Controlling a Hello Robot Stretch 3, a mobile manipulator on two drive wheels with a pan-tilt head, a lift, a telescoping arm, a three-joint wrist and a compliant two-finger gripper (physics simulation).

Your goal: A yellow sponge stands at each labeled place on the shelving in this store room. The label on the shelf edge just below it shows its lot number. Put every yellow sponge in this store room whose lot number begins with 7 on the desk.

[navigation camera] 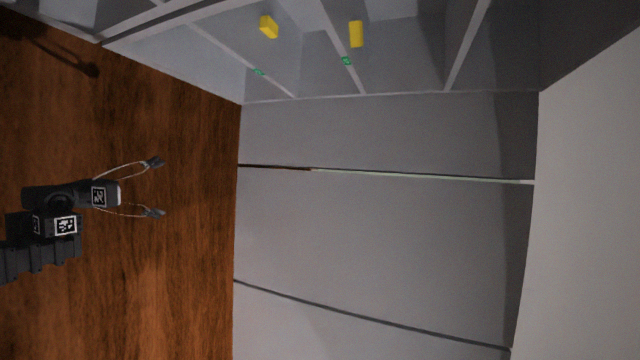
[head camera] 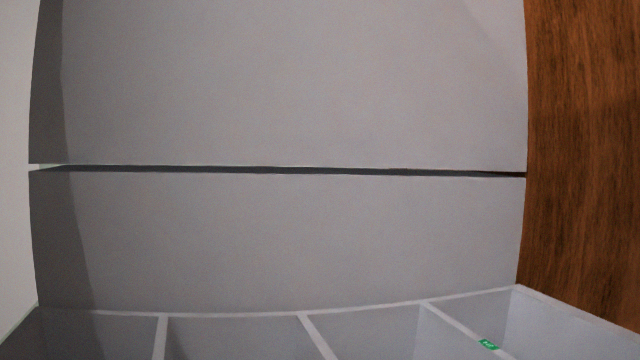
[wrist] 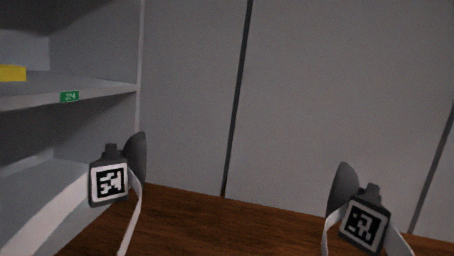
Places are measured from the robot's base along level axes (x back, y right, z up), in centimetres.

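Pixels of known places: gripper, fingertip midpoint: (navigation camera: 164,187).
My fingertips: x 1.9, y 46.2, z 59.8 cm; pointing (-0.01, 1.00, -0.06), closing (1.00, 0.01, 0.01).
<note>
Ahead of a thing's pixels: the offset from my fingertips to its top centre. "spot": to the spot under its first point. Level surfaces: height alone.
Yellow sponges stand in the grey shelving (head camera: 160,335) (navigation camera: 467,45) (wrist: 105,93). The navigation view shows one sponge {dx -78.1, dy +54.3, dz -1.9 cm} (navigation camera: 269,27) and another sponge {dx -66.1, dy +53.3, dz +43.8 cm} (navigation camera: 355,34), near a green label {spot: dx -54.6, dy +53.5, dz -8.4 cm} (navigation camera: 258,72) and a second green label {spot: dx -54.6, dy +53.5, dz +37.6 cm} (navigation camera: 346,61), both unreadable. At the wrist view's left edge, part of a sponge (wrist: 12,73) shows above a blurred label (wrist: 69,96), which seems to read 274. The head view shows a small unreadable label {spot: dx -54.6, dy +53.0, dz -8.0 cm} (head camera: 488,344). My gripper (navigation camera: 155,188) (wrist: 237,166) is open and empty, over the floor and apart from the shelving. The desk does not show.
Large grey panels (head camera: 290,85) (navigation camera: 380,240) (wrist: 340,100) with dark gaps between them stand beside the shelving. A pale wall (head camera: 15,125) (navigation camera: 585,200) borders them. Brown wooden floor {dz -59.7 cm} (head camera: 580,150) (navigation camera: 190,280) (wrist: 200,220) lies in front of the panels.
</note>
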